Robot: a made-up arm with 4 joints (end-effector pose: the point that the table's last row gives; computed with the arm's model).
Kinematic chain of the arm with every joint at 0, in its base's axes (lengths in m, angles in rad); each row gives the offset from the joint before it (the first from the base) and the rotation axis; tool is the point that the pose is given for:
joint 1: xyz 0 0 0.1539 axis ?
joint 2: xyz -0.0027 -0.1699 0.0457 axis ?
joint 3: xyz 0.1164 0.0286 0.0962 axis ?
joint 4: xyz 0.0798 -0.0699 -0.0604 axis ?
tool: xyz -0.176 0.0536 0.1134
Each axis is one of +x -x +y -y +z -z.
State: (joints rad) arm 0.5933 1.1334 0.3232 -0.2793
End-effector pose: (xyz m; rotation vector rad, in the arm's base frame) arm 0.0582 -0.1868 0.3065 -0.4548 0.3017 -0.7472
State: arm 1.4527 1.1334 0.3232 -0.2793
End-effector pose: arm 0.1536 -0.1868 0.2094 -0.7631 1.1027 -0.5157
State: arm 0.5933 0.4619 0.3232 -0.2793
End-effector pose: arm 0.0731 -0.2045 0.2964 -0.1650 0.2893 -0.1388
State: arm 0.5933 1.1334 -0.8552 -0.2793
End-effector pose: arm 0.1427 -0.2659 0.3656 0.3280 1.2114 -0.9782
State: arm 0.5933 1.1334 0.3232 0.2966
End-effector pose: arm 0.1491 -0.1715 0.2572 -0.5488 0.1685 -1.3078
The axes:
joint 1: +y
joint 2: -z
joint 3: -y
joint 4: -z

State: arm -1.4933 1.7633 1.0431 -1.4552
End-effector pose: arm -0.1907 -0.2021 -0.0548 -0.6269 -1.2943 -0.9932
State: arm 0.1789 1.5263 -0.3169 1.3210
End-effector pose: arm 0.1762 -0.3801 0.2895 -0.2067 0.4917 -2.8307
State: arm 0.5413 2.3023 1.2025 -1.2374
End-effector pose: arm -0.0867 -0.0851 0.3629 -1.4654 0.6751 -0.5785
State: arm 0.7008 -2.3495 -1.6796 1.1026
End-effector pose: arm -0.1093 -0.1516 0.3615 -1.3194 0.1846 1.4651
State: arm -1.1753 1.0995 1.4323 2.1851
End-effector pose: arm -0.3032 -0.2220 0.3935 -1.8059 1.1309 1.1315
